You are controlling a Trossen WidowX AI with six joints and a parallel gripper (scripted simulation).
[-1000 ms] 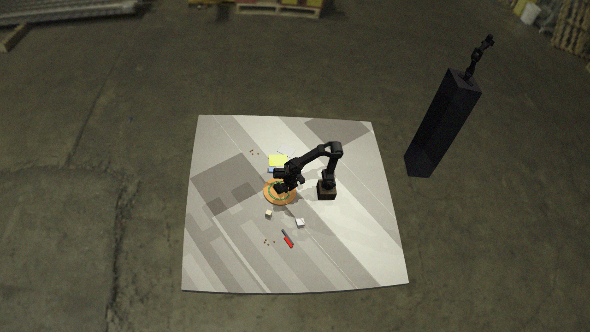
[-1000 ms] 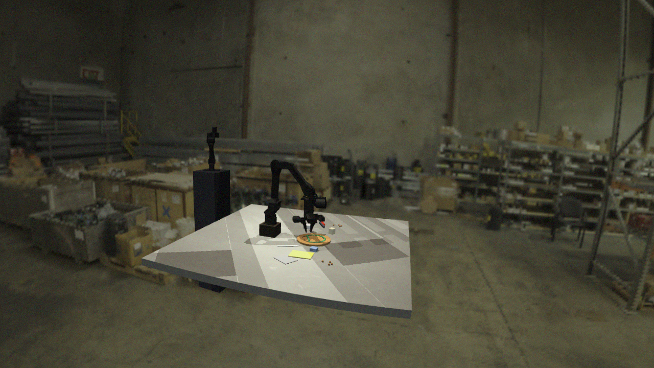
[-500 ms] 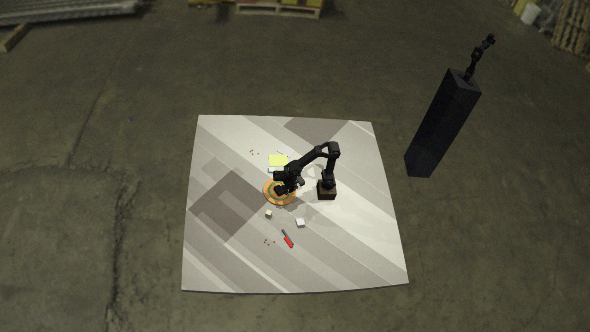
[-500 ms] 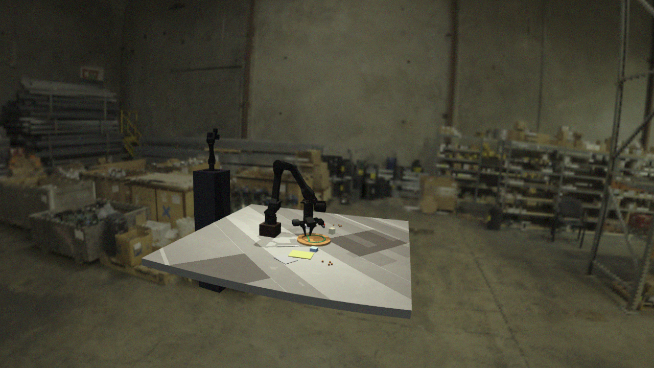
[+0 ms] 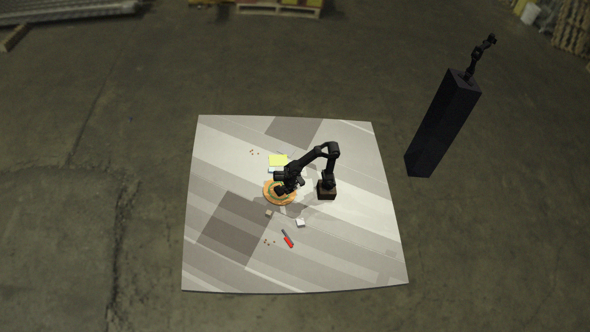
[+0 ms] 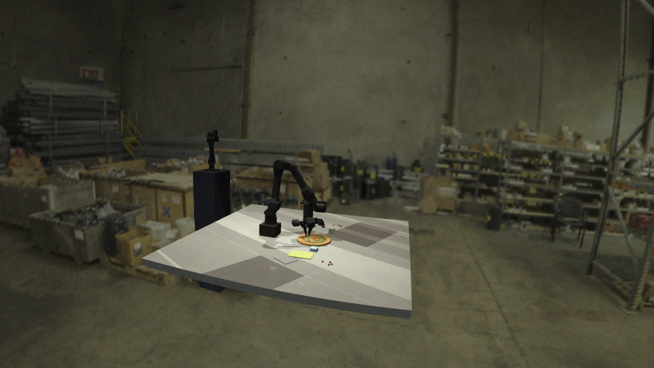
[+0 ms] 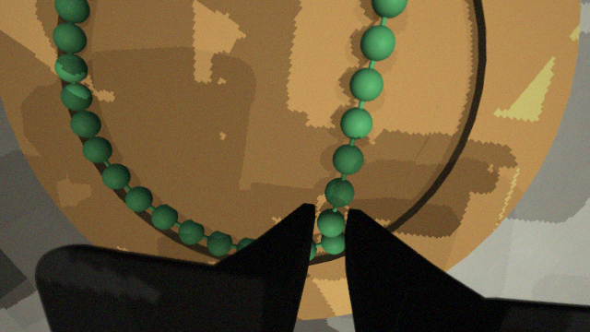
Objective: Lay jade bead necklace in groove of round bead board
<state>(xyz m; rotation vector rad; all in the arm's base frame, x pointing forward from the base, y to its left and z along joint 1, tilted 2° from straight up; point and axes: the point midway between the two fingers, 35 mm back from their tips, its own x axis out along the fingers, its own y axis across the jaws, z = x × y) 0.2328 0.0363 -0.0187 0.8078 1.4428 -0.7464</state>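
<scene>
The blue block is 17 cm to the right of my gripper tip, 10 cm ahead of it and 1 cm below it. From my gripper tip the other things lie so: yellow pad 26 cm to the right, 6 cm ahead, 1 cm below; white strip 17 cm to the right, 5 cm behind, 1 cm below; cream cube 15 cm to the left, 11 cm ahead.
</scene>
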